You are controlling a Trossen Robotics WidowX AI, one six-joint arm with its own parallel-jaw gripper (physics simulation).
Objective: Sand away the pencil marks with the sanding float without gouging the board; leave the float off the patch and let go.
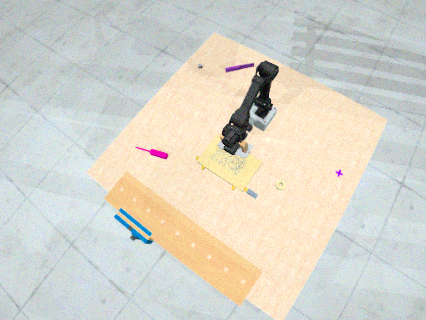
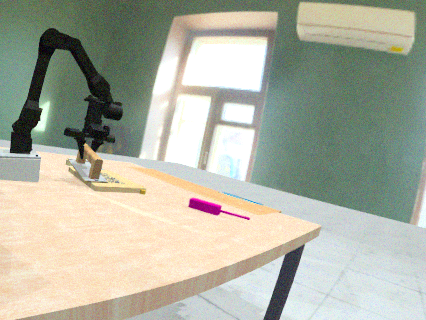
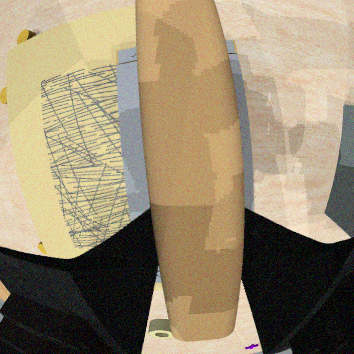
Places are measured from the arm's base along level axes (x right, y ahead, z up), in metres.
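Pixels of known places: gripper, fingertip midpoint: (image 1: 237, 144) (image 2: 86, 159) (image 3: 193, 210); arm's base, link origin: (image 1: 261, 112) (image 2: 19, 151).
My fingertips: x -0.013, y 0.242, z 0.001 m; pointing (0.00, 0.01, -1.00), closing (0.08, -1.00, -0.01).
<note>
Ahead of a thing's pixels: the offset from my fingertips to its top centre. "spot": to the spot under its first point.
The yellow board {dx -0.010, dy +0.085, dz -0.057 m} (image 1: 250, 173) (image 2: 124, 186) (image 3: 28, 140) lies flat in front of the arm's base, with a patch of grey pencil marks (image 1: 229, 161) (image 2: 112, 178) (image 3: 84, 158) on it. The sanding float has a grey plate (image 1: 248, 148) (image 2: 83, 171) (image 3: 129, 140) and a tan wooden handle (image 1: 243, 146) (image 2: 93, 159) (image 3: 193, 140). It rests on the board's edge nearest the base, with its plate along the patch's near side. My gripper (image 1: 231, 146) (image 2: 88, 148) (image 3: 193, 210) is shut on the float's handle from above.
A magenta screwdriver {dx +0.375, dy +0.315, dz -0.047 m} (image 1: 156, 153) (image 2: 205, 206) lies left of the board. A cream ring {dx -0.304, dy +0.021, dz -0.050 m} (image 1: 280, 185) (image 3: 159, 328), a grey block {dx -0.214, dy +0.151, dz -0.061 m} (image 1: 252, 193) and a purple cross {spot: dx -0.524, dy -0.236, dz -0.069 m} (image 1: 339, 173) lie to the right. A purple bar {dx +0.339, dy -0.472, dz -0.032 m} (image 1: 239, 67) lies at the back. A drilled plank (image 1: 180, 235) with a blue clamp {spot: dx +0.160, dy +0.678, dz -0.077 m} (image 1: 133, 226) runs along the front.
</note>
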